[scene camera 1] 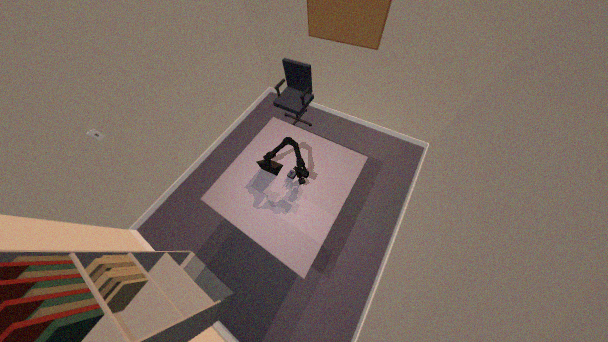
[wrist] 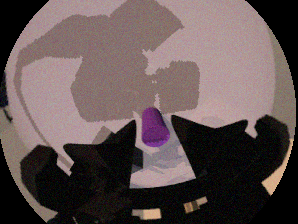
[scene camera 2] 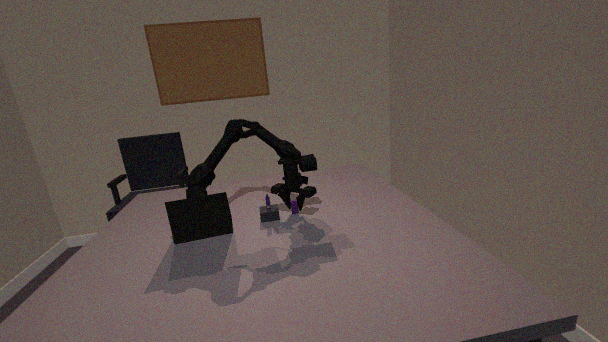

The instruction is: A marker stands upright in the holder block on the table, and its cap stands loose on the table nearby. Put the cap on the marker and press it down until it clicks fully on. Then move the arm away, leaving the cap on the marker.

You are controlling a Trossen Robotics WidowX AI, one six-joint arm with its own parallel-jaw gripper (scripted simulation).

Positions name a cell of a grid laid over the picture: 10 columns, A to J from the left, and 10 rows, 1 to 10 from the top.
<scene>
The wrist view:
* my gripper: F6
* purple marker cap: F6
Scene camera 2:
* my gripper: E7
</scene>
